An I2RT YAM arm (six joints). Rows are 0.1 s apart.
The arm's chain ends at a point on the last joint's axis. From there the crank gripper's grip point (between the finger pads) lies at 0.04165 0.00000 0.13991 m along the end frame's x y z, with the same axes.
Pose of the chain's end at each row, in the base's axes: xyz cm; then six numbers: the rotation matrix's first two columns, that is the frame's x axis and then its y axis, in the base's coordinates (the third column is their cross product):
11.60 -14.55 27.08 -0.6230 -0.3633 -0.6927 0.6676 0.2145 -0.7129
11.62 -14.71 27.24 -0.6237 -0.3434 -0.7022 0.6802 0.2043 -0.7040
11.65 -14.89 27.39 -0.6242 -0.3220 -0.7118 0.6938 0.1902 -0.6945
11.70 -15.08 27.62 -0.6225 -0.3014 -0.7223 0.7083 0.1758 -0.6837
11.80 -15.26 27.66 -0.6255 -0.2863 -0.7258 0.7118 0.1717 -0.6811
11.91 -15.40 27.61 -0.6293 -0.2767 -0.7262 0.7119 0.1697 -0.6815
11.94 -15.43 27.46 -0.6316 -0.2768 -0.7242 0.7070 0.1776 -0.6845
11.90 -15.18 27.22 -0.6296 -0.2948 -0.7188 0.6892 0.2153 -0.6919
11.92 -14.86 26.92 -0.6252 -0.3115 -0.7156 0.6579 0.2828 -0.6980
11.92 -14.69 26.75 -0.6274 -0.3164 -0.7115 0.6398 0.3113 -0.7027
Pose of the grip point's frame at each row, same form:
14.71 -28.75 25.72 -0.6230 -0.3633 -0.6927 0.6676 0.2145 -0.7129
14.41 -28.97 25.80 -0.6237 -0.3434 -0.7022 0.6802 0.2043 -0.7040
14.07 -29.21 25.89 -0.6242 -0.3220 -0.7118 0.6938 0.1902 -0.6945
13.77 -29.45 26.07 -0.6225 -0.3014 -0.7223 0.7083 0.1758 -0.6837
13.67 -29.64 25.99 -0.6255 -0.2863 -0.7258 0.7118 0.1717 -0.6811
13.65 -29.79 25.85 -0.6293 -0.2767 -0.7262 0.7119 0.1697 -0.6815
13.76 -29.80 25.61 -0.6316 -0.2768 -0.7242 0.7070 0.1776 -0.6845
14.30 -29.43 25.17 -0.6296 -0.2948 -0.7188 0.6892 0.2153 -0.6919
15.19 -28.85 24.33 -0.6252 -0.3115 -0.7156 0.6579 0.2828 -0.6980
15.52 -28.55 23.89 -0.6274 -0.3164 -0.7115 0.6398 0.3113 -0.7027

